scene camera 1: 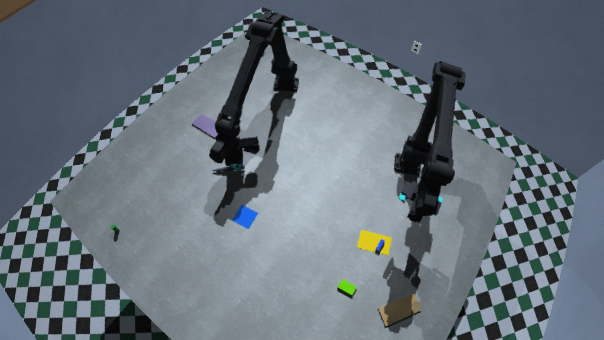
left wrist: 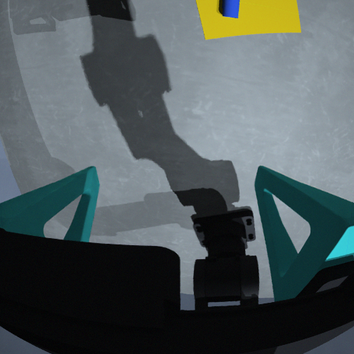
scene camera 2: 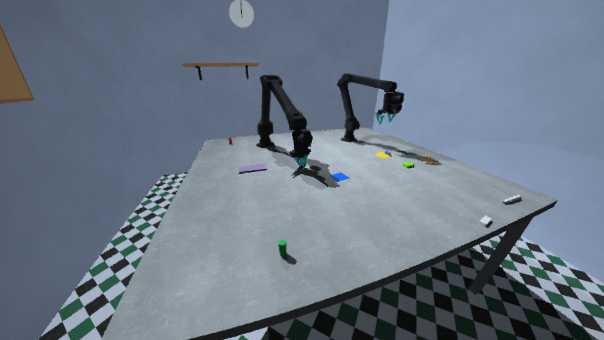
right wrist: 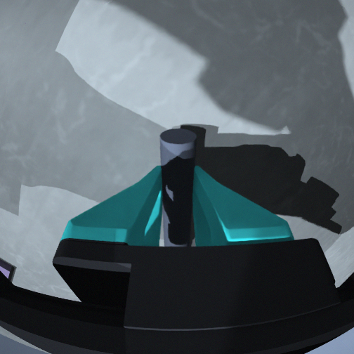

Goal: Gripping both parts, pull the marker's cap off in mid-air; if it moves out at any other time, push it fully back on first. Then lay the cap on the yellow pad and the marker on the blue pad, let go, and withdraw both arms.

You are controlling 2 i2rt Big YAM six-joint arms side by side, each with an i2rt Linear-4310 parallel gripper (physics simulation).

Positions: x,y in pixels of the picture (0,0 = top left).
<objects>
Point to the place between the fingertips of the right gripper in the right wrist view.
At 177,174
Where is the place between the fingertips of the left gripper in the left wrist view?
At 176,174
</objects>
